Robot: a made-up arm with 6 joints. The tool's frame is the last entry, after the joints. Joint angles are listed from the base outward.
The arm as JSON. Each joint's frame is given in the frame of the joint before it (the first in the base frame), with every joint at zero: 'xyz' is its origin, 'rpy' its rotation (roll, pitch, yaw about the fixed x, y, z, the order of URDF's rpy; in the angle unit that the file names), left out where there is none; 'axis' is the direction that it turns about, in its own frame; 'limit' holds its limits. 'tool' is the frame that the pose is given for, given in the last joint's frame.
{
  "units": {
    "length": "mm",
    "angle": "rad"
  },
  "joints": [
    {
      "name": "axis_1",
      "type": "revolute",
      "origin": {
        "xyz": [
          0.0,
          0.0,
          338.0
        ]
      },
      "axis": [
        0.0,
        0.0,
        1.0
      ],
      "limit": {
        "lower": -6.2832,
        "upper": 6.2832
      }
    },
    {
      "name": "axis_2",
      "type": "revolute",
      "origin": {
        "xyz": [
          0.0,
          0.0,
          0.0
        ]
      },
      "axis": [
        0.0,
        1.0,
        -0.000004
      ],
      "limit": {
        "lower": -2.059,
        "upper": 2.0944
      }
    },
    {
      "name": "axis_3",
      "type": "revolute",
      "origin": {
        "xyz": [
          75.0,
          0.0,
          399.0
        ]
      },
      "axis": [
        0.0,
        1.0,
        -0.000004
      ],
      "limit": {
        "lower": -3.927,
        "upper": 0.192
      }
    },
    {
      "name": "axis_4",
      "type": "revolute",
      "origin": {
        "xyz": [
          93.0,
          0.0,
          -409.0
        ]
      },
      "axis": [
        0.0,
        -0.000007,
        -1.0
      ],
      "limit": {
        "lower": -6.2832,
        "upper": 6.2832
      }
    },
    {
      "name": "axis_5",
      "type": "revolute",
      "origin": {
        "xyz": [
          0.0,
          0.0,
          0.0
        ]
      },
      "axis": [
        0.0,
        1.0,
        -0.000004
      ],
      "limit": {
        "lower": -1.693,
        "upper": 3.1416
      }
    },
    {
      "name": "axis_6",
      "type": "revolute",
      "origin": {
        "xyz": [
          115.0,
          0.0,
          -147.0
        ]
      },
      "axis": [
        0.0,
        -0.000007,
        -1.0
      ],
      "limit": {
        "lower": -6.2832,
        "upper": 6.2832
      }
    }
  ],
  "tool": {
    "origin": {
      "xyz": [
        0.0,
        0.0,
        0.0
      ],
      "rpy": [
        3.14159,
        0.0,
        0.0
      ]
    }
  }
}
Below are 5 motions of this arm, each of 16 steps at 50 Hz.
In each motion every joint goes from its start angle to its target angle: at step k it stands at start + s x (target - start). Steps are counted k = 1, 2, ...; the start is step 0. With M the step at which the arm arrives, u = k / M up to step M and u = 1 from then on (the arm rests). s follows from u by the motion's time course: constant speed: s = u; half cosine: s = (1 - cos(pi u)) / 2; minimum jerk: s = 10 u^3 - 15 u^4 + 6 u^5.
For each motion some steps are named. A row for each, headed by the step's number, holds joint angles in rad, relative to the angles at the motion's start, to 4 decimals.
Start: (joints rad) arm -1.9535 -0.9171 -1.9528 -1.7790 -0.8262 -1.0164
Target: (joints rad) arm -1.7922 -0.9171 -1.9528 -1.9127 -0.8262 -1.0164
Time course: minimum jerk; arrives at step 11
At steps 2, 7, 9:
2: 0.0072 0.0000 0.0000 -0.0060 0.0000 0.0000
7: 0.1199 0.0000 0.0000 -0.0994 0.0000 0.0000
9: 0.1541 0.0000 0.0000 -0.1277 0.0000 0.0000

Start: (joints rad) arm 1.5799 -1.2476 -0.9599 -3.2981 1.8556 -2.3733
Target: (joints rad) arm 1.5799 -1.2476 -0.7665 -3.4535 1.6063 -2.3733
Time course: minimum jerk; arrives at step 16
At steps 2, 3, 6, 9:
2: 0.0000 0.0000 0.0031 -0.0025 -0.0040 0.0000
3: 0.0000 0.0000 0.0094 -0.0076 -0.0122 0.0000
6: 0.0000 0.0000 0.0532 -0.0428 -0.0686 0.0000
9: 0.0000 0.0000 0.1191 -0.0957 -0.1536 0.0000

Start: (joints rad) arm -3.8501 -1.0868 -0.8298 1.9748 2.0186 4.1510
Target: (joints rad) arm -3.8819 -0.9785 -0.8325 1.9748 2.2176 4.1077
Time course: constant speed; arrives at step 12
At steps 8, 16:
8: -0.0212 0.0722 -0.0018 0.0000 0.1327 -0.0289
16: -0.0318 0.1083 -0.0027 0.0000 0.1990 -0.0433

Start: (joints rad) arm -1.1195 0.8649 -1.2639 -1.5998 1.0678 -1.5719
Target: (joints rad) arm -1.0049 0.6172 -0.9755 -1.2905 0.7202 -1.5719
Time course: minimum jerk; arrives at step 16
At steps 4, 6, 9, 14, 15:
4: 0.0119 -0.0256 0.0299 0.0320 -0.0360 0.0000
6: 0.0315 -0.0682 0.0794 0.0851 -0.0957 0.0000
9: 0.0706 -0.1526 0.1776 0.1905 -0.2141 0.0000
14: 0.1128 -0.2437 0.2838 0.3043 -0.3420 0.0000
15: 0.1143 -0.2472 0.2878 0.3086 -0.3468 0.0000

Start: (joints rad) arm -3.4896 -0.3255 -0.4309 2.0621 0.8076 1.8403
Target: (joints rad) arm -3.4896 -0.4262 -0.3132 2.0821 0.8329 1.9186
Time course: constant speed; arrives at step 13
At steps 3, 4, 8, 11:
3: 0.0000 -0.0232 0.0272 0.0046 0.0058 0.0181
4: 0.0000 -0.0310 0.0362 0.0062 0.0078 0.0241
8: 0.0000 -0.0620 0.0724 0.0123 0.0156 0.0482
11: 0.0000 -0.0852 0.0996 0.0169 0.0214 0.0663

